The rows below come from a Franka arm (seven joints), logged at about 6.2 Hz.
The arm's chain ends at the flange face. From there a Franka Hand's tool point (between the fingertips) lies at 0.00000 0.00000 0.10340 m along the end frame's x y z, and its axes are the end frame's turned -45 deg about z.
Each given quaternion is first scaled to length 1.
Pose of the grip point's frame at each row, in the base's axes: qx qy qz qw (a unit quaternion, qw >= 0); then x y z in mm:
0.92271 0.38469 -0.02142 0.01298 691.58 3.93 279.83
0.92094 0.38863 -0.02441 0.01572 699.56 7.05 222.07
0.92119 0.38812 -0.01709 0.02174 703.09 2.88 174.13
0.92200 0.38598 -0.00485 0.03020 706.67 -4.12 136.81
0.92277 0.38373 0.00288 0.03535 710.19 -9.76 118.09
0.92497 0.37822 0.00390 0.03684 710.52 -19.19 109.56
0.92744 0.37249 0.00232 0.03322 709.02 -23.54 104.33
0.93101 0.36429 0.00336 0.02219 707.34 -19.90 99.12
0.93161 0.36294 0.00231 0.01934 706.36 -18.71 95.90
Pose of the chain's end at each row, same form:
0.99968 0.00230 -0.01482 0.02019 694.63 8.11 383.10
0.99956 0.00662 -0.01654 0.02386 702.95 12.01 325.30
0.99960 0.00605 -0.00747 0.02663 704.60 8.39 277.37
0.99953 0.00376 0.00708 0.02976 705.18 2.03 240.02
0.99937 0.00139 0.01619 0.03156 706.84 -3.24 221.23
0.99930 -0.00454 0.01770 0.03254 706.89 -12.45 212.68
0.99939 -0.01078 0.01486 0.02980 706.02 -17.35 207.50
0.99955 -0.01972 0.01160 0.01922 705.02 -15.88 202.42
0.99959 -0.02120 0.00954 0.01698 704.46 -15.16 199.22

